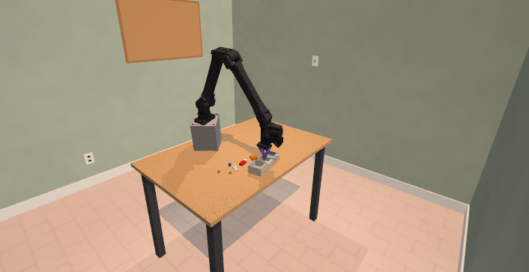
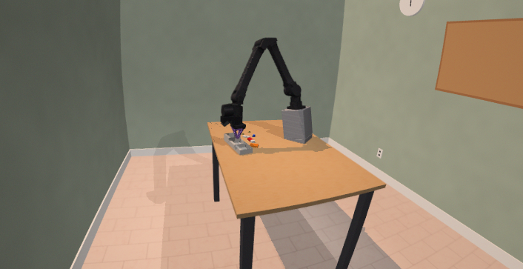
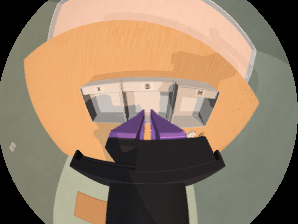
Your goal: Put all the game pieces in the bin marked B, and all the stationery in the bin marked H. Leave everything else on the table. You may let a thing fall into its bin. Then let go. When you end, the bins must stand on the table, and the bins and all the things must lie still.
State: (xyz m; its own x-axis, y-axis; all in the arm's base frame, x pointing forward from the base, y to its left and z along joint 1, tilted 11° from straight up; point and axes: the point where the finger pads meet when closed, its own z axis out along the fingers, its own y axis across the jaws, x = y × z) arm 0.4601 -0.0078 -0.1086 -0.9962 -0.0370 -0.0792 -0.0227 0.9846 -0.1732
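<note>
My gripper is now 40 mm above the grey bin row. Round my hand: red piece: 120 mm behind, 50 mm below, 40 mm to the right; then white domino: 130 mm to the right, 130 mm behind, 60 mm below; then orange block: 100 mm behind, 60 mm below, 40 mm to the left.
</note>
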